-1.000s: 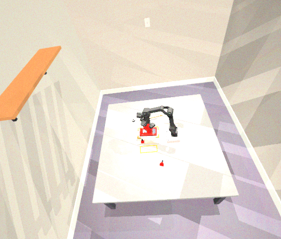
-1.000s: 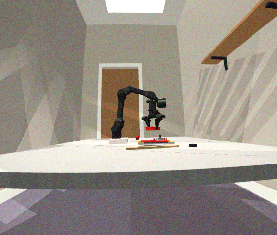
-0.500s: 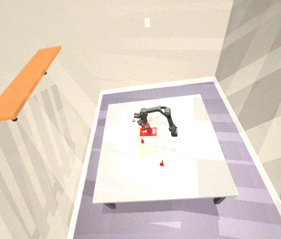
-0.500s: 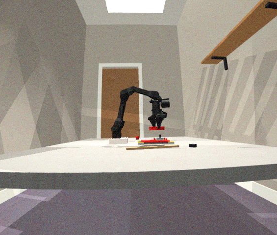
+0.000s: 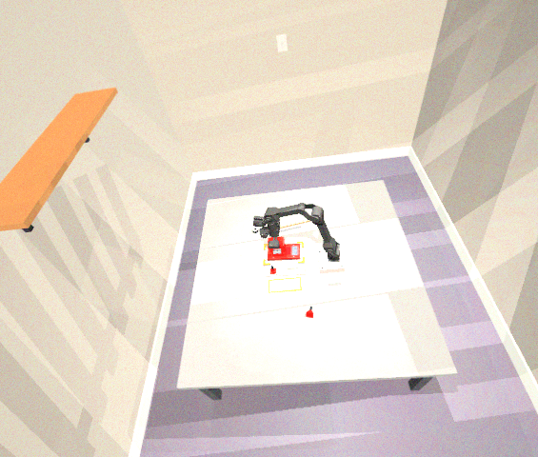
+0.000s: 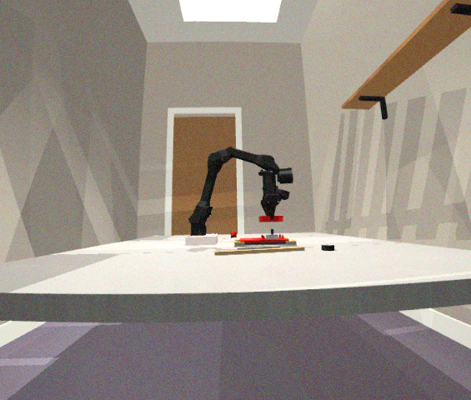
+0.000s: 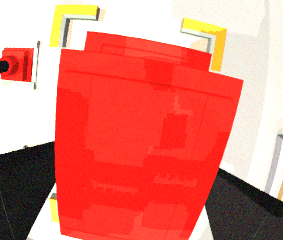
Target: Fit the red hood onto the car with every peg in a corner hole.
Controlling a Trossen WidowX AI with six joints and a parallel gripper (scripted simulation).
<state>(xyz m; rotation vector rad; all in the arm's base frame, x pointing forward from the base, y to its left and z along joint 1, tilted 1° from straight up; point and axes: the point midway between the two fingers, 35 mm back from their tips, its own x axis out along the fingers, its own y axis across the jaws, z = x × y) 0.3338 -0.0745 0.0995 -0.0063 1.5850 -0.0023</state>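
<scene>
Now: gripper tip 80 mm above the grey engine block and 10 mm to the right of it. Round my gripper tip: red hood 10 mm above; then wooden strip 220 mm to the right, 100 mm below, 70 mm behind; then black wheel 190 mm to the right, 160 mm ahead, 100 mm below.
</scene>
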